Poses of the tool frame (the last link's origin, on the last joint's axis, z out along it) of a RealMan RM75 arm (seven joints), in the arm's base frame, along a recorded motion.
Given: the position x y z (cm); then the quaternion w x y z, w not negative.
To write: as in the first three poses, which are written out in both.
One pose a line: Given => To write
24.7 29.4 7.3 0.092 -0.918 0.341 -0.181 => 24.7 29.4 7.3 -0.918 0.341 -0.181 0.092
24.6 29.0 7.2 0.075 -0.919 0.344 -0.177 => 24.6 29.0 7.2 -0.919 0.344 -0.177 0.075
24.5 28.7 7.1 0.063 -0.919 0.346 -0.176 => 24.5 28.7 7.1 -0.919 0.346 -0.176 0.063
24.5 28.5 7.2 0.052 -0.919 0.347 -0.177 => 24.5 28.5 7.2 -0.919 0.347 -0.177 0.052
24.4 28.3 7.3 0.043 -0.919 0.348 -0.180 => 24.4 28.3 7.3 -0.919 0.348 -0.180 0.043
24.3 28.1 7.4 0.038 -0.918 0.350 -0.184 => 24.3 28.1 7.4 -0.918 0.350 -0.184 0.038
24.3 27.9 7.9 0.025 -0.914 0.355 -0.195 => 24.3 27.9 7.9 -0.914 0.355 -0.195 0.025
